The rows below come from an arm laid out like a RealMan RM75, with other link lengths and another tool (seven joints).
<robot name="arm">
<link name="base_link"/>
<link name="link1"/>
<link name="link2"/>
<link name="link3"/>
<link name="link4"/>
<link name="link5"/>
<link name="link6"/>
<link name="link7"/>
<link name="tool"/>
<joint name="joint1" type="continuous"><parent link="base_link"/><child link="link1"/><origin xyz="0.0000 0.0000 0.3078" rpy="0.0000 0.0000 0.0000"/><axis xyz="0 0 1"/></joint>
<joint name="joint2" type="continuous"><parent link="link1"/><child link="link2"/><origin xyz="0.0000 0.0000 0.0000" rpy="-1.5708 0.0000 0.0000"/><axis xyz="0 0 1"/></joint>
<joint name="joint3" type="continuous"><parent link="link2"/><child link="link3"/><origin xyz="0.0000 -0.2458 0.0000" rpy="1.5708 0.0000 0.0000"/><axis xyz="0 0 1"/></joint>
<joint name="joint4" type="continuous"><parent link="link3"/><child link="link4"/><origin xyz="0.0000 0.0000 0.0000" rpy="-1.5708 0.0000 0.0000"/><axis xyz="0 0 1"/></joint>
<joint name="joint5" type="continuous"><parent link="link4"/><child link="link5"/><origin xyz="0.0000 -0.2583 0.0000" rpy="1.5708 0.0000 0.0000"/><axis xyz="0 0 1"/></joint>
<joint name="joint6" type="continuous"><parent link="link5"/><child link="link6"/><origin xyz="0.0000 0.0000 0.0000" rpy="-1.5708 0.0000 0.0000"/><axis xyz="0 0 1"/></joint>
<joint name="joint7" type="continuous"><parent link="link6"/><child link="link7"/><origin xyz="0.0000 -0.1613 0.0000" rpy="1.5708 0.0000 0.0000"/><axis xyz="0 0 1"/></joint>
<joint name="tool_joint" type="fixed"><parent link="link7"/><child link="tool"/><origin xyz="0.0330 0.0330 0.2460" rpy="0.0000 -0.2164 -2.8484"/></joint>
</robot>
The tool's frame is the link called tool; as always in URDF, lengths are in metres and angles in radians. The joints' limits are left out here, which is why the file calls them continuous.
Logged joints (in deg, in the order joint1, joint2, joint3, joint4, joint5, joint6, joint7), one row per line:
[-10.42, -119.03, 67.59, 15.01, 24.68, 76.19, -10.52]
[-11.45, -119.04, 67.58, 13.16, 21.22, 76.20, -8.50]
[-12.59, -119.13, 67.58, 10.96, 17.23, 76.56, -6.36]
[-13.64, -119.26, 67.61, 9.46, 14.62, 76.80, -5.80]
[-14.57, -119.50, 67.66, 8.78, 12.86, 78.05, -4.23]
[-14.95, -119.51, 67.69, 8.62, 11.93, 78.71, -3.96]
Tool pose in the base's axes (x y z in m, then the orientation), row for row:
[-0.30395, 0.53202, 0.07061, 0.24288, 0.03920, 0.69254, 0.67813]
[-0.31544, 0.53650, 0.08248, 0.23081, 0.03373, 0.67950, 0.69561]
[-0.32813, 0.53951, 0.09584, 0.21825, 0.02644, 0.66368, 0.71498]
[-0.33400, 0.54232, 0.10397, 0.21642, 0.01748, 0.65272, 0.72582]
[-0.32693, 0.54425, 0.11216, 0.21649, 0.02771, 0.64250, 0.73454]
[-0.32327, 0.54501, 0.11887, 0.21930, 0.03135, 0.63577, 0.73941]
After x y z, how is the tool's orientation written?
As a quaternion, w x y z.
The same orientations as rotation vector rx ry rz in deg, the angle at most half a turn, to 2 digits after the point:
[6.14, 108.43, 106.18]
[5.31, 107.07, 109.60]
[4.19, 105.27, 113.40]
[2.78, 103.63, 115.23]
[4.40, 102.00, 116.62]
[4.97, 100.78, 117.21]

